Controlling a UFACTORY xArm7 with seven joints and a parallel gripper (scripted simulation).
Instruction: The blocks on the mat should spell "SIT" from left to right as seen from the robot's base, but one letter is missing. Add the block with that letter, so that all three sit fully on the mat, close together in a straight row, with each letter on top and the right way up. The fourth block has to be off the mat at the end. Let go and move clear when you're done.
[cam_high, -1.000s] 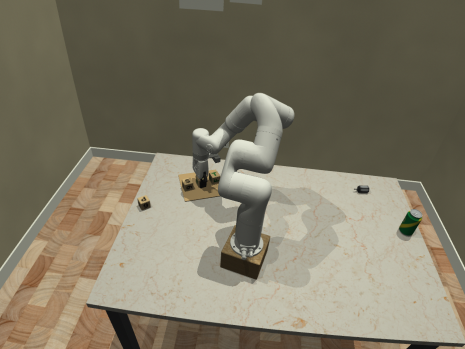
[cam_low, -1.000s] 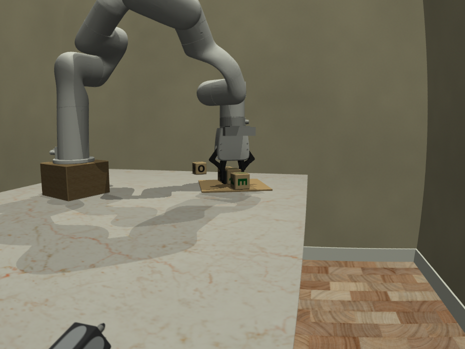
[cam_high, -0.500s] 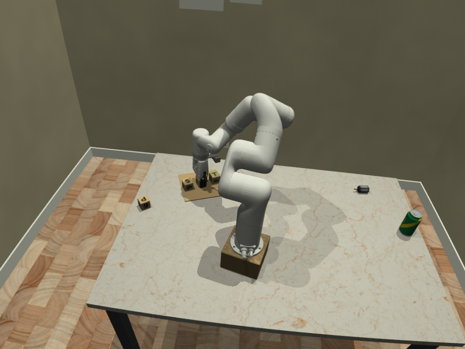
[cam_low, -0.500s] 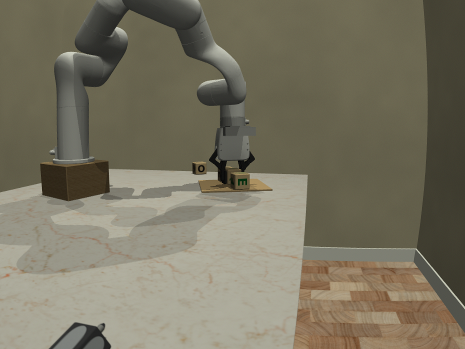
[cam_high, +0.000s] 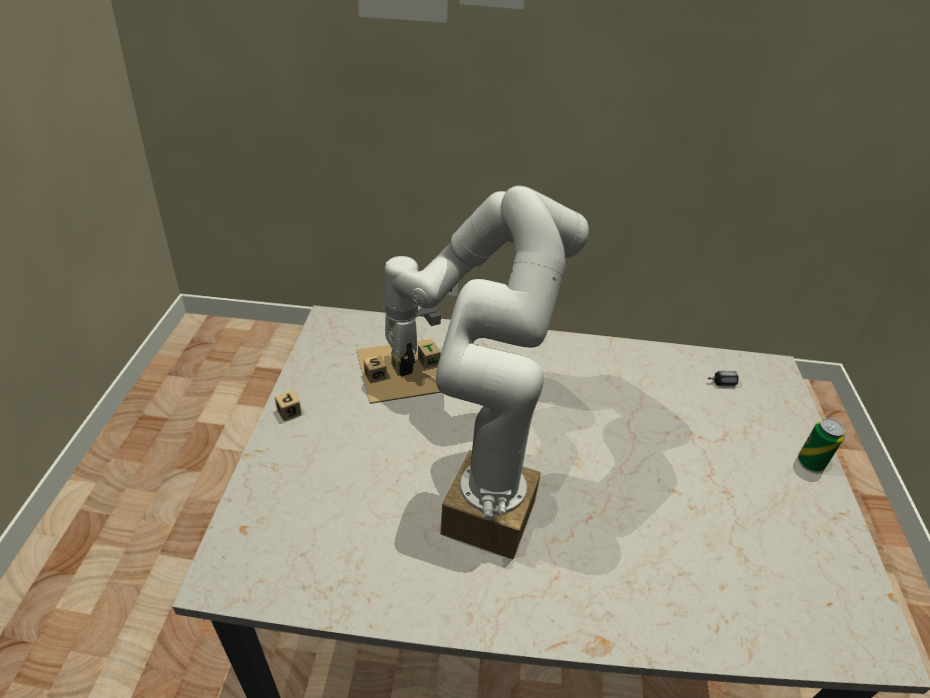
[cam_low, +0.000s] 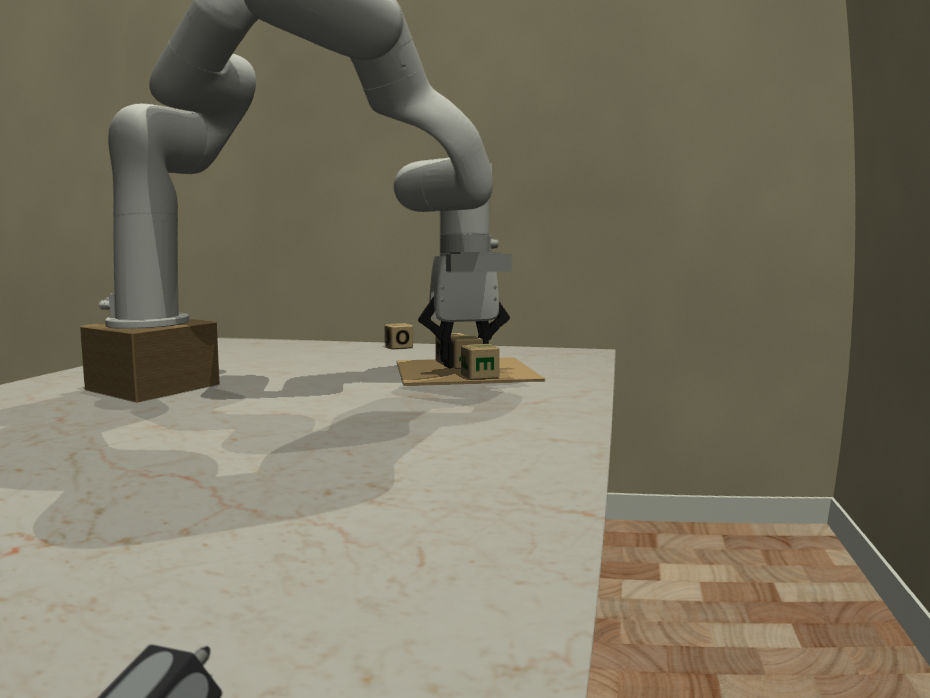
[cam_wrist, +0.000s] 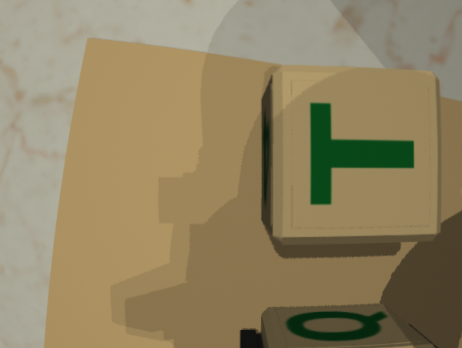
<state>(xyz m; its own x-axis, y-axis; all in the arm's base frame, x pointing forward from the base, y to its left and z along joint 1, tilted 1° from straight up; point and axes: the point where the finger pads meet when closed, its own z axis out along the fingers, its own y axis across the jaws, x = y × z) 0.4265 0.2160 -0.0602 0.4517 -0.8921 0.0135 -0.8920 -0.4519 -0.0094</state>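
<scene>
Now: hand 20 mm above the tan mat. Round my hand: T block (60 mm to the right, 30 mm ahead); then black object (820 mm to the right, 20 mm ahead, 10 mm below); then green can (970 mm to the right, 240 mm behind, 40 mm above).
</scene>
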